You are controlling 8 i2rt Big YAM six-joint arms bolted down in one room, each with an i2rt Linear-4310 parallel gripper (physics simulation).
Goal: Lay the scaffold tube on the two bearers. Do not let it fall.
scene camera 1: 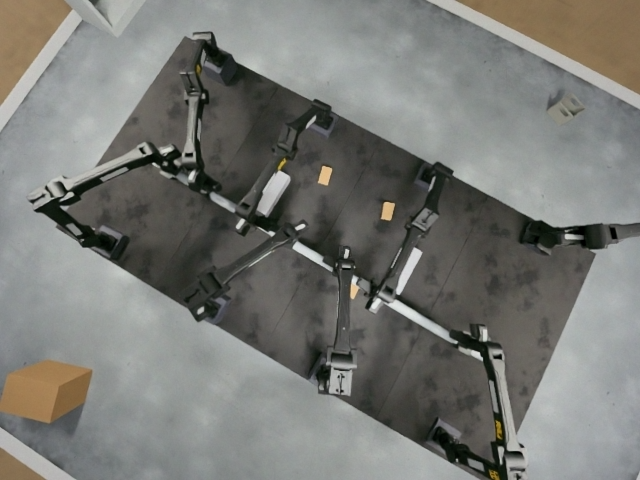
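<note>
The long white scaffold tube [309, 254] runs slantwise from upper left to lower right, just by the lower ends of the white left bearer [275, 192] and right bearer [409, 270]. Its height is unclear. Seven grippers are at the tube: two crowded at its upper-left end, one from the upper side near the left bearer [264, 223], one from the lower side beside it, one from the bottom near the middle, one from the upper side near the right bearer [366, 286], and one at the lower-right end [460, 338]. Their fingers are too hidden to judge. The far-right arm's gripper is outside the view.
Orange blocks [324, 175] [387, 210] lie on the dark mat [542, 289]; another [354, 290] shows beside the tube under the bottom middle arm. The far-right arm [573, 236] reaches past the right edge. A cardboard box [46, 391] and a grey block [566, 109] stand on the floor.
</note>
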